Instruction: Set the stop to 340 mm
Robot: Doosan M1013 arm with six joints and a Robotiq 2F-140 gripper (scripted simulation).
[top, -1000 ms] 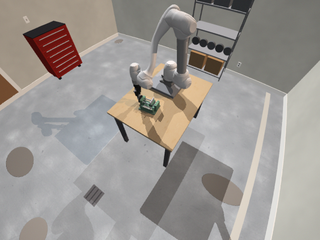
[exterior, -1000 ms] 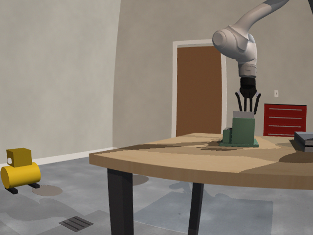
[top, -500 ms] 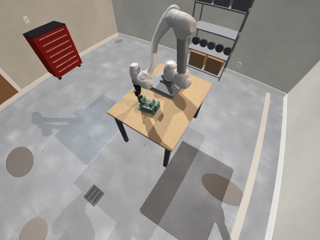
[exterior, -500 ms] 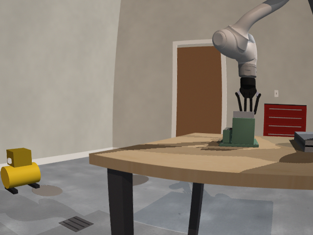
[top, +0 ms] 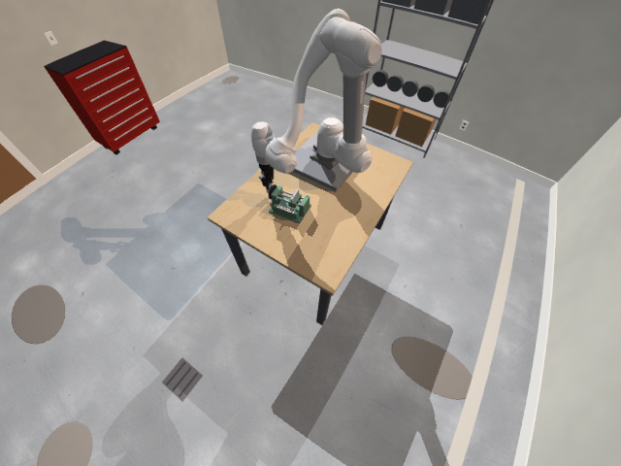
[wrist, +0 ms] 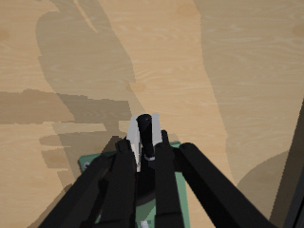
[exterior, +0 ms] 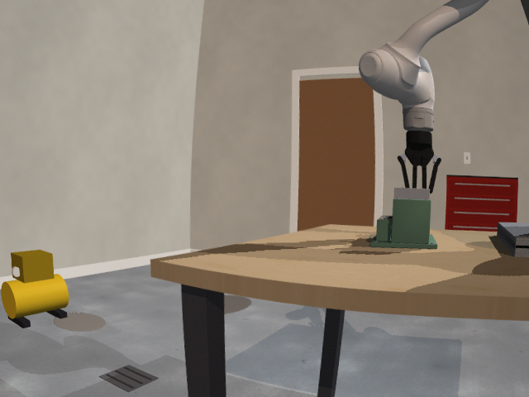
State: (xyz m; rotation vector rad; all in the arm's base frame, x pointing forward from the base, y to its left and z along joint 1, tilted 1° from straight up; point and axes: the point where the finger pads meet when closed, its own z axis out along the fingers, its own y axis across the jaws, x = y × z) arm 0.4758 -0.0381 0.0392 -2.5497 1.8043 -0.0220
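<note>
My hand is 2 cm above the black handwheel handle and 1 cm to the right of it. From my hand the other things lie so: grey stop block (18 cm to the left, 3 cm behind, 2 cm above).
</note>
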